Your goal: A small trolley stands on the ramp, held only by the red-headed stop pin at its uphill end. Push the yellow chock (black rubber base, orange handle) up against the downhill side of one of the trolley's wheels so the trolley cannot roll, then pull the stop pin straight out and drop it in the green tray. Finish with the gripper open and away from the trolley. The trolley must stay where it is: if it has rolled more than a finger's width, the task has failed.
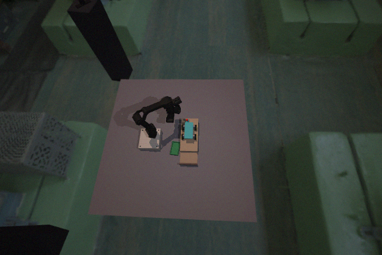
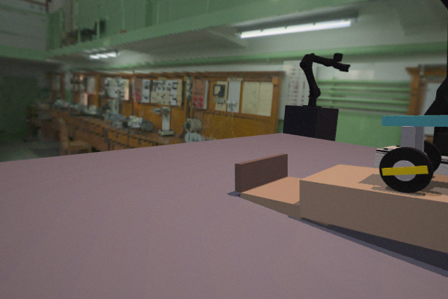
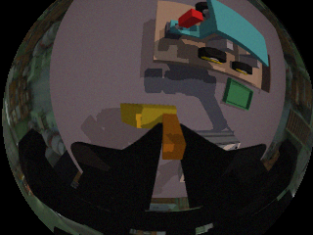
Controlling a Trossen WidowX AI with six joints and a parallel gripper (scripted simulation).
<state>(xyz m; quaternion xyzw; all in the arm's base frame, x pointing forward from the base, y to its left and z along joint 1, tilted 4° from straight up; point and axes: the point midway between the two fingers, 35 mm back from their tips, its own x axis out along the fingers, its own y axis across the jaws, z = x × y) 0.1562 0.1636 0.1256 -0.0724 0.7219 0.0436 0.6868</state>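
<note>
Now: gripper tip 13 cm short of the red-headed stop pin, 1 cm to the right of it and 5 cm above it. Also, from my gripper tip: trolley (16 cm ahead, 9 cm to the right, 6 cm below); then yellow chock (2 cm to the left, 1 cm below); then tan ramp (17 cm ahead, 9 cm to the right, 13 cm below).
</note>
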